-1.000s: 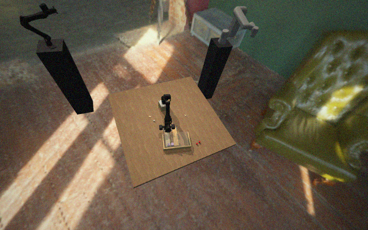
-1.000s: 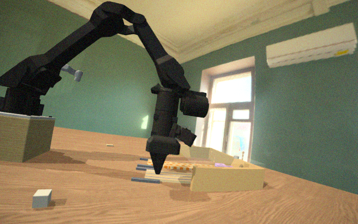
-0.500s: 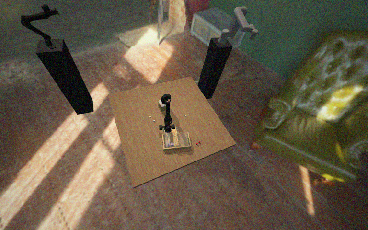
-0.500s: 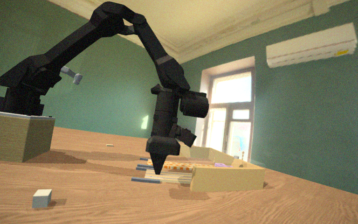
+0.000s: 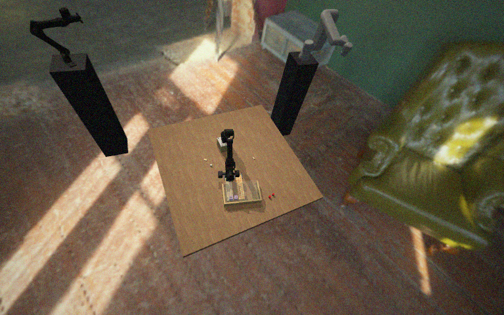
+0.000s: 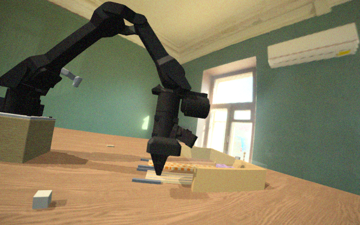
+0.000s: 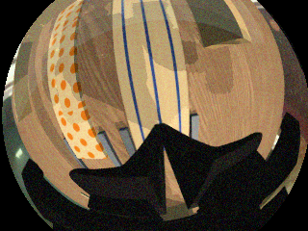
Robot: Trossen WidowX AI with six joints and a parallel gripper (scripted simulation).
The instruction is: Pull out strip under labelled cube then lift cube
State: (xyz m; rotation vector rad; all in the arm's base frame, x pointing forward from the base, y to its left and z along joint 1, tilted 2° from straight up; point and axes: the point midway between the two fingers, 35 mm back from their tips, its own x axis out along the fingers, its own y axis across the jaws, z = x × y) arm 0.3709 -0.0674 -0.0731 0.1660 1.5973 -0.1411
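Right now the blue-lined strip is 9 cm ahead of my gripper tip and 2 cm to the right of it. The rest, counted from my gripper tip: small grey cube (18 cm behind, 12 cm to the right); then orange-dotted strip (11 cm ahead, 8 cm to the left).
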